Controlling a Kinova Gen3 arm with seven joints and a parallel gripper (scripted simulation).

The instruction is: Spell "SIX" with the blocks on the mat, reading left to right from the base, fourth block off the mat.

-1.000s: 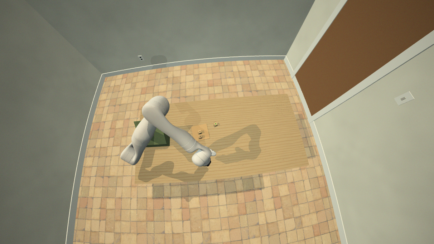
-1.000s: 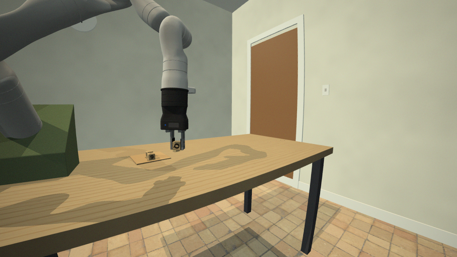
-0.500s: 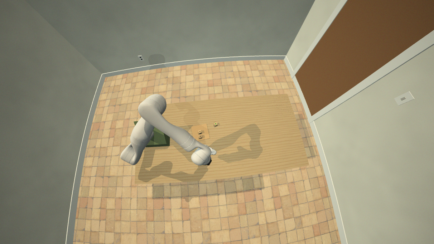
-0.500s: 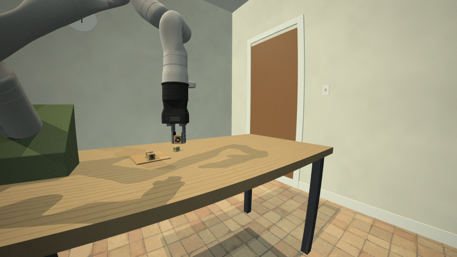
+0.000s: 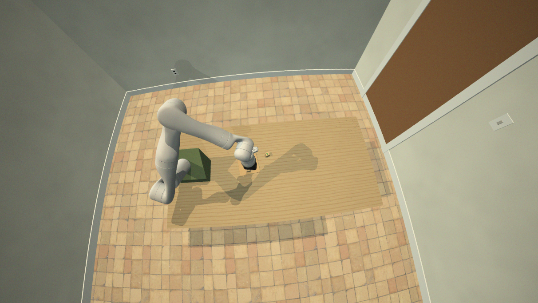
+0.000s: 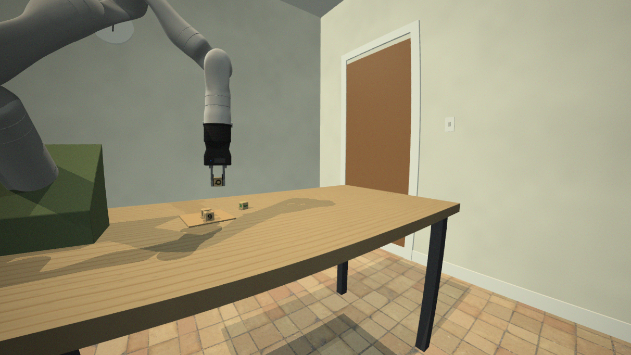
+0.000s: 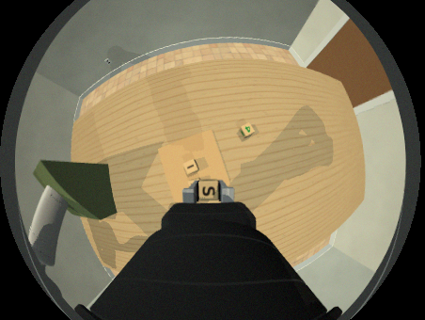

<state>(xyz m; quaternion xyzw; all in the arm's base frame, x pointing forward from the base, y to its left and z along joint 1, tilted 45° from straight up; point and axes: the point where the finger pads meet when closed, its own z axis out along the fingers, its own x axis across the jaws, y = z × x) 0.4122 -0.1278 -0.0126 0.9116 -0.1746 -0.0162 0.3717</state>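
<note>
Now: the tan mat 12 cm below my hand, 4 cm to the left of it and 3 cm behind it. The rest, counted from my hand: tan block (1 cm below).
</note>
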